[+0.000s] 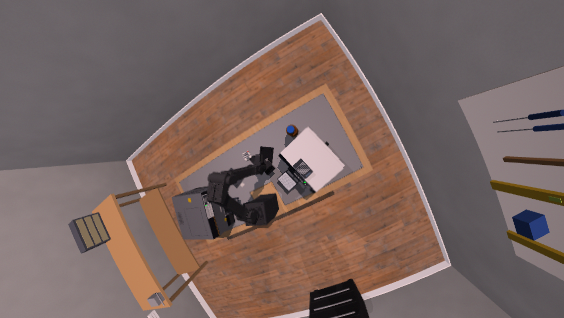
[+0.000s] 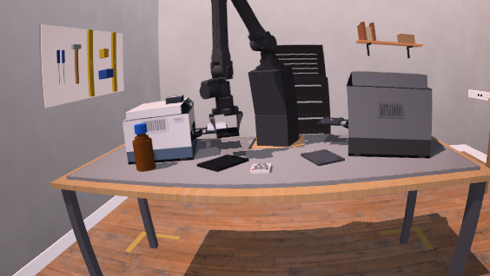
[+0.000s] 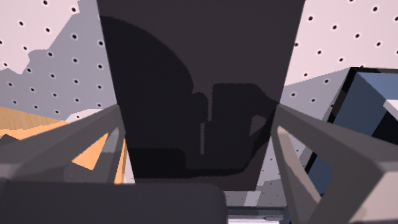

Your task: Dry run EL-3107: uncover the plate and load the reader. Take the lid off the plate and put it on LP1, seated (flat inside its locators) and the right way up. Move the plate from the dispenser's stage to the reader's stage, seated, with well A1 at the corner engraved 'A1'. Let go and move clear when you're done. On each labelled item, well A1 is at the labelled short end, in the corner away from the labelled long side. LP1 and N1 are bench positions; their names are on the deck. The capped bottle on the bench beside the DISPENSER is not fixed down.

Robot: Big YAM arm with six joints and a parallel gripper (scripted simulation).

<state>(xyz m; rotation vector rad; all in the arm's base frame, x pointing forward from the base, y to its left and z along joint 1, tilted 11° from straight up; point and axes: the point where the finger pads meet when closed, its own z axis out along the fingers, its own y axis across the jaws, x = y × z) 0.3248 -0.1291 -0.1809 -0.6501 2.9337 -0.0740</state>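
The LP1 pad is 380 mm to the left of my hand and 100 mm below it. Also, from my hand: multi-well plate 170 mm behind, 120 mm to the right, 10 mm below; then lid right at my hand; then flat black pad 100 mm below, 80 mm ahead.
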